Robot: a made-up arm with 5 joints. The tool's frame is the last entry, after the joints.
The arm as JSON. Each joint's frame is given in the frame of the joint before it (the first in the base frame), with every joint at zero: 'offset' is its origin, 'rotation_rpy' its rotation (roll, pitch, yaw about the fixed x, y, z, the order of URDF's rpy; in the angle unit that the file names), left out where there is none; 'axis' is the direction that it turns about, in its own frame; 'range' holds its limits. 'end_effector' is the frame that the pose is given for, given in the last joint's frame.
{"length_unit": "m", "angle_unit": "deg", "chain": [
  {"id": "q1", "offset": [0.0, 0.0, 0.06], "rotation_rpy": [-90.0, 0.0, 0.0], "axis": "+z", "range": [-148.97, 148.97]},
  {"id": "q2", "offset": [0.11, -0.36, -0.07], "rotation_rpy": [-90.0, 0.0, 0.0], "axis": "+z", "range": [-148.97, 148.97]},
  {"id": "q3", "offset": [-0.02, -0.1, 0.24], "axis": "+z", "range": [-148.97, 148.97]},
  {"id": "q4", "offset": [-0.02, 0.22, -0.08], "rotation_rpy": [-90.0, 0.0, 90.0], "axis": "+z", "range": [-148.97, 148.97]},
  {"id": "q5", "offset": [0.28, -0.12, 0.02], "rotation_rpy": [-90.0, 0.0, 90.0], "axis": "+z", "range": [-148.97, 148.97]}
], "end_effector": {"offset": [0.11, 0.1, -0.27], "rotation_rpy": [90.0, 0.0, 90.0]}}
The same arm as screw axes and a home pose.
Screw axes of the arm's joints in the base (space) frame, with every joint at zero. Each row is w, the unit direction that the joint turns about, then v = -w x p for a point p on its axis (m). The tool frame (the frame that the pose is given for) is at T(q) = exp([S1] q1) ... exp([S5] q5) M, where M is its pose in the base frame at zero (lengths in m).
S1: w 0 1 0 v -0.0600 0.0000 0.0000
S2: w 0 0 -1 v 0.0700 0.1100 0.0000
S3: w 0 0 -1 v -0.0300 0.0900 0.0000
S4: w -1 0 0 v 0.0000 -0.2600 -0.1900
S5: w 0 1 0 v -0.1400 0.0000 0.0500
M: xyz 0.1500 -0.7400 0.2500 (m) rpy 0.00 0.00 0.00 (deg, as in URDF)
Joint limits (deg, base to tool): -148.97..148.97 -148.97..148.97 -148.97..148.97 -148.97..148.97 -148.97..148.97

